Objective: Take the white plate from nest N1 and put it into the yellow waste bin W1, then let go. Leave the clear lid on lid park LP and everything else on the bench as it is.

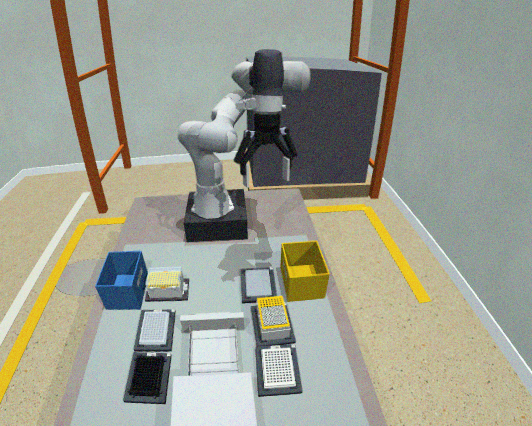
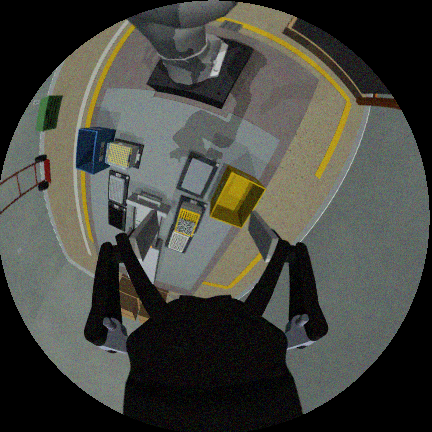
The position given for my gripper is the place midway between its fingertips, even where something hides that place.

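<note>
Image 1: my gripper (image 1: 266,182), a yellow-topped tip rack (image 1: 273,321), a white plate (image 1: 278,372). Image 2: my gripper (image 2: 203,219) as well.
</note>
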